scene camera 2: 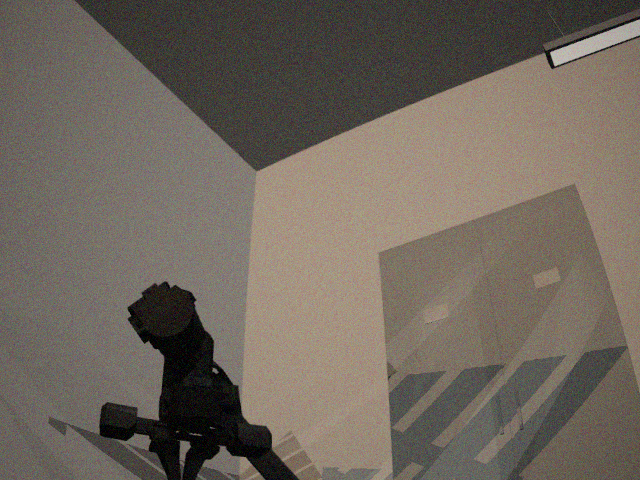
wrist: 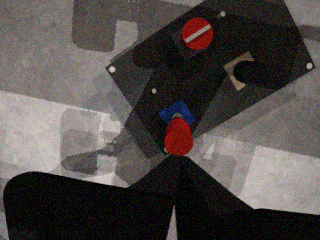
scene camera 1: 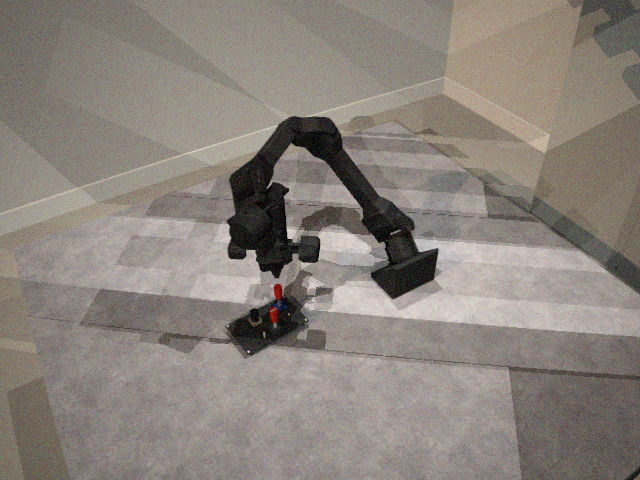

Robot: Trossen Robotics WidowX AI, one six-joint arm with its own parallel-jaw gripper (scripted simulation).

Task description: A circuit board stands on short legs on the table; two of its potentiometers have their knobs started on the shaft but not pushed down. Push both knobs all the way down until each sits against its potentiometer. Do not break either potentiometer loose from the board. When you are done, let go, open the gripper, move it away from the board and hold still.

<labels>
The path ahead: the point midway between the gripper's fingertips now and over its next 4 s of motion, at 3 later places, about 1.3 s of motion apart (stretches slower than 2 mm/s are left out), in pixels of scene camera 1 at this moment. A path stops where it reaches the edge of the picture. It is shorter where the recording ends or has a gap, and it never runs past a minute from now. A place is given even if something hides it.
My gripper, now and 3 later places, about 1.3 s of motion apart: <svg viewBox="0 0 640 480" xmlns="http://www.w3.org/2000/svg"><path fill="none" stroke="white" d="M277 276L277 285L277 287L278 292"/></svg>
</labels>
